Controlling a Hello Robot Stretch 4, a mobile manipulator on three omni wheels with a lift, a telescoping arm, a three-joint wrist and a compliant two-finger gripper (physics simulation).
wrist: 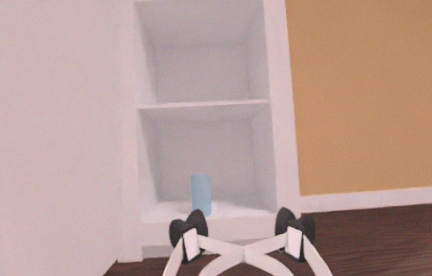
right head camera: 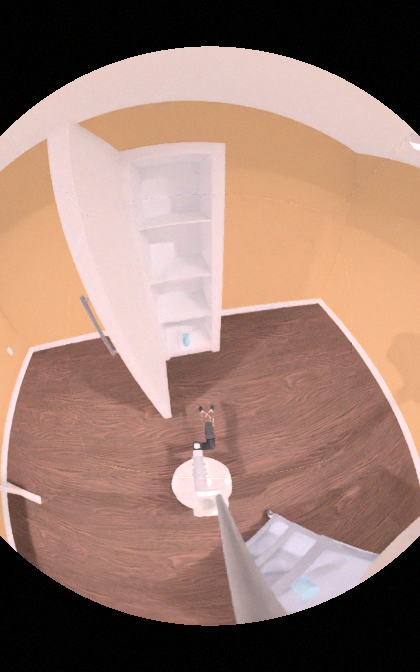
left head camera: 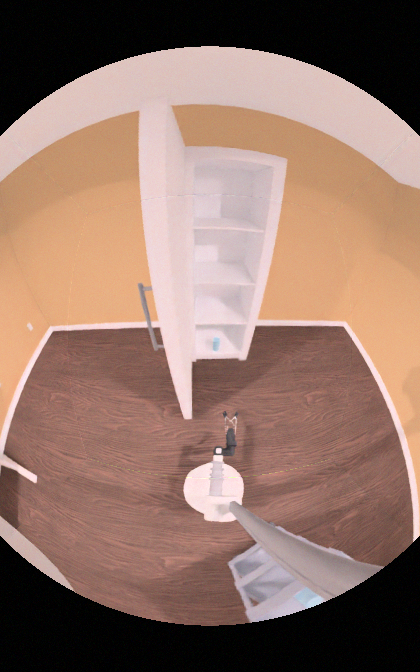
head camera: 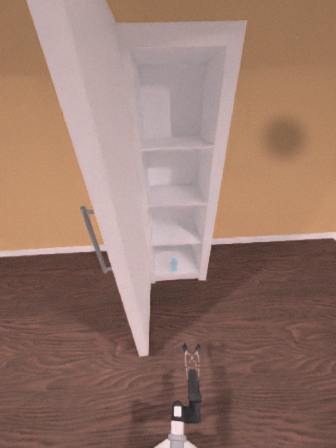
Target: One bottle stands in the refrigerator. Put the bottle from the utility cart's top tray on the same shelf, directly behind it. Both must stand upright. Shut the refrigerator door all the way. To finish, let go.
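A light blue bottle stands upright on the lowest shelf of the white refrigerator, left of the compartment's middle in the wrist view. The refrigerator door stands wide open on the left. My gripper is open and empty, in front of the refrigerator and apart from the bottle. Another light blue bottle shows on the utility cart, partly cut off by the left view's edge.
The utility cart is behind my base, at the lower right, partly hidden by my mast. The grey door handle is on the door's outer side. The door's free edge reaches out left of my gripper.
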